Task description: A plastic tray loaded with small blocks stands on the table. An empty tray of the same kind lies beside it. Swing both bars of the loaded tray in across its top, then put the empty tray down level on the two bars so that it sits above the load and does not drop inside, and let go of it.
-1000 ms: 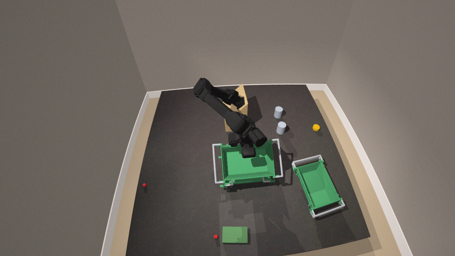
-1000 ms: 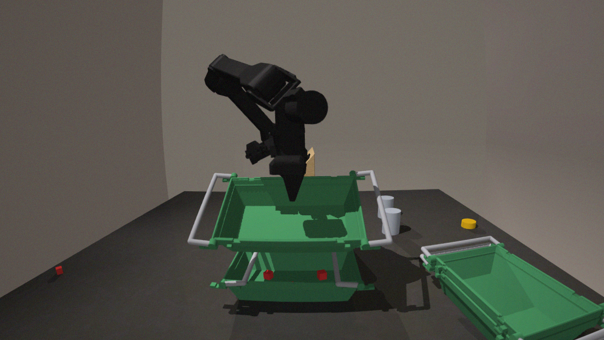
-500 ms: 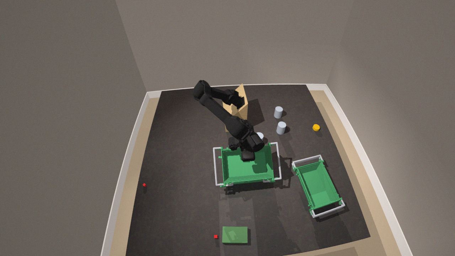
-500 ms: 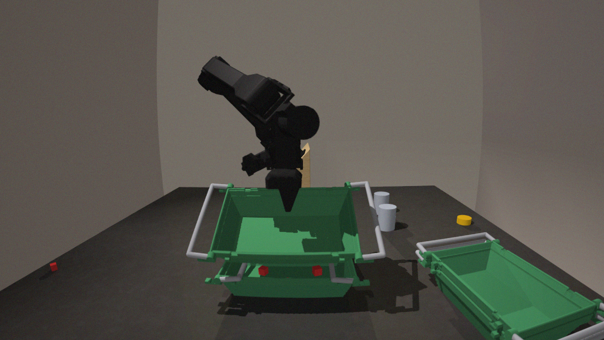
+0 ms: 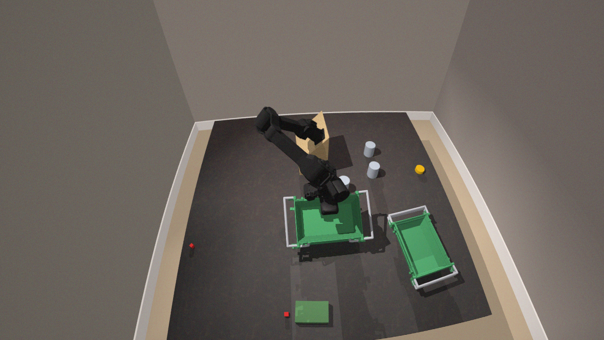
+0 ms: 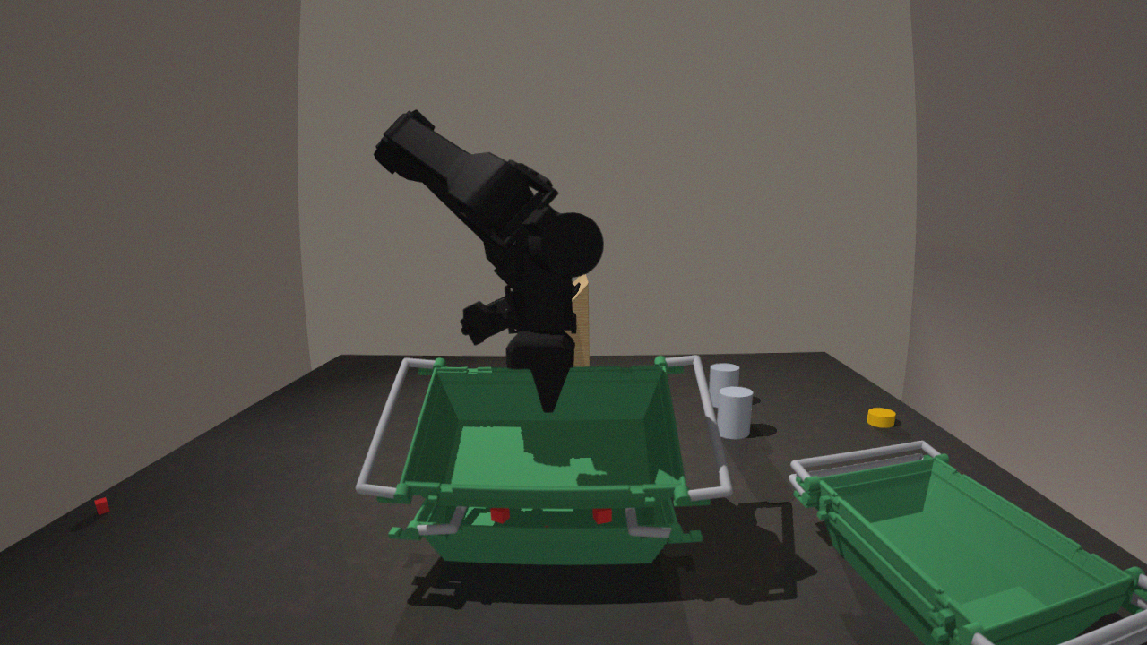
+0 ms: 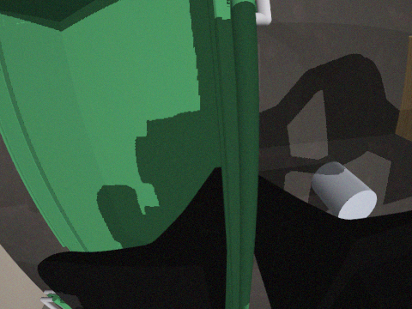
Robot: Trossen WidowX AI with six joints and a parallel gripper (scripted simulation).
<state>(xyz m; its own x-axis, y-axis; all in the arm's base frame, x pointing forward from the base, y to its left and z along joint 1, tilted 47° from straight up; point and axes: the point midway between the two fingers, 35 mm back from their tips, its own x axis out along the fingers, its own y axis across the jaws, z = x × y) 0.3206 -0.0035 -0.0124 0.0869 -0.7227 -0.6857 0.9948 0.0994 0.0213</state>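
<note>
Now: the tray 7 cm ahead of my gripper tip. Also, from my gripper tip: flat green slab (41 cm ahead, 11 cm below, 7 cm to the right); then yellow disc (54 cm to the left, 26 cm behind, 12 cm below).
</note>
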